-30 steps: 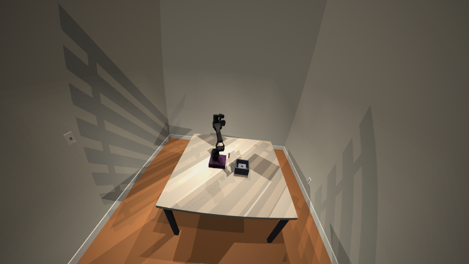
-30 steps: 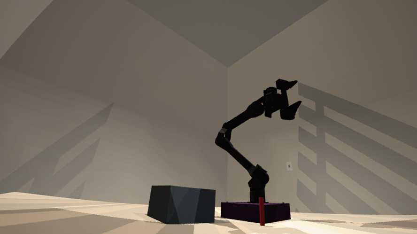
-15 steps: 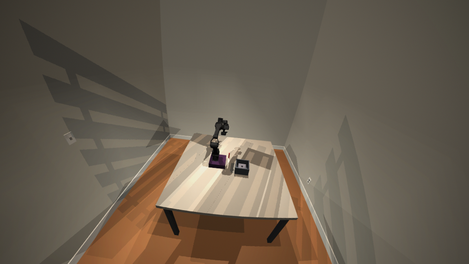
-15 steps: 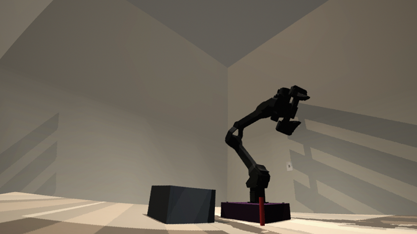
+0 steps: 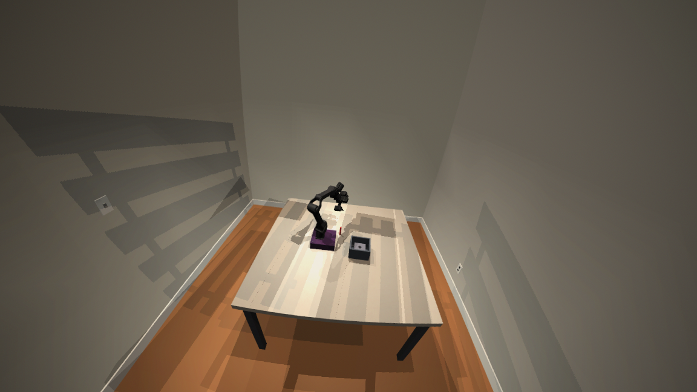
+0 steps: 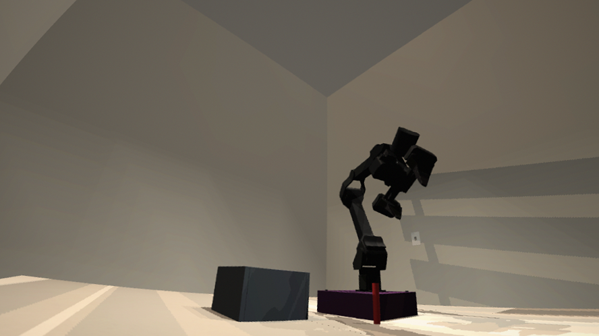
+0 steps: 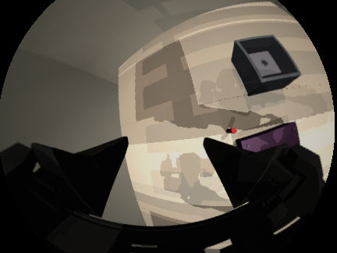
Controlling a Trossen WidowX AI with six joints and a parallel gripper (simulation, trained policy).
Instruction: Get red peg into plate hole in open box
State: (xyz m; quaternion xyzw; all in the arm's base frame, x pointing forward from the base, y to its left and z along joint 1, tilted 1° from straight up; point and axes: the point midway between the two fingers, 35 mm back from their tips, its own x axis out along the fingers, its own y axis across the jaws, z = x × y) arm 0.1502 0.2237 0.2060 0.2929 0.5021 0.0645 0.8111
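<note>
The red peg lies 190 mm below my gripper tip, 110 mm to the right of it and 10 mm behind it. Also, from my gripper tip: light grey plate (300 mm to the right, 190 mm below, 160 mm ahead); dark box (300 mm to the right, 210 mm below, 160 mm ahead).
</note>
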